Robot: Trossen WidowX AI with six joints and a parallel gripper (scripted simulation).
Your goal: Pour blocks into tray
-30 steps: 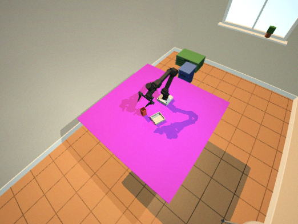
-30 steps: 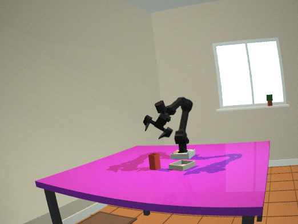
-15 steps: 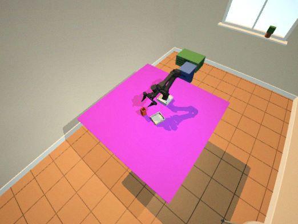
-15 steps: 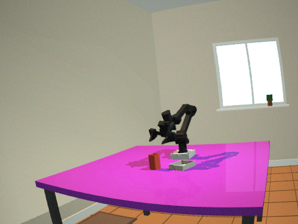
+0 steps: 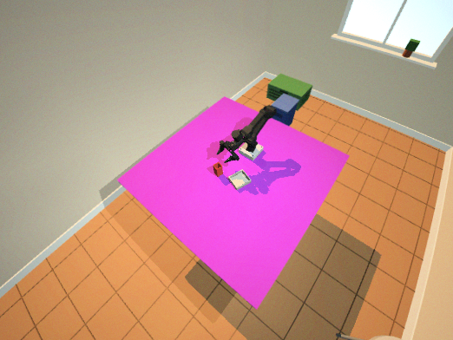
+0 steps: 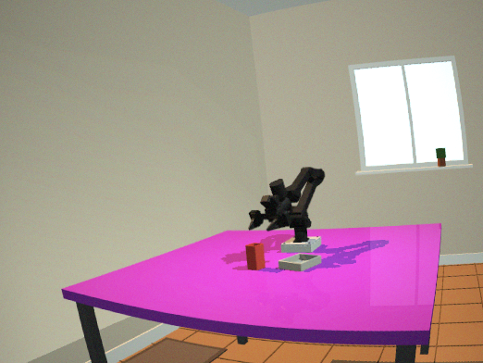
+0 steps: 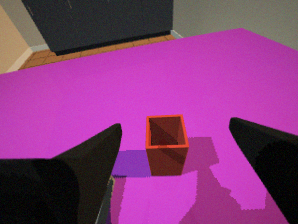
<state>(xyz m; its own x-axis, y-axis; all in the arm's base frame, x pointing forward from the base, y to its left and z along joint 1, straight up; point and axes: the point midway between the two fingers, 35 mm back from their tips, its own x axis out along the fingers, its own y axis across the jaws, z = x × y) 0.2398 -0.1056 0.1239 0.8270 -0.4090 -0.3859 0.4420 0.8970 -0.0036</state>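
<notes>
Now: gripper tip 100 mm above the red block, 40 mm short of it and 10 mm to the left of it. From my gripper tip the other things lie so: blue block 130 mm below, 30 mm ahead, 10 mm to the right; red square cup 120 mm below, 30 mm ahead, 10 mm to the right.
</notes>
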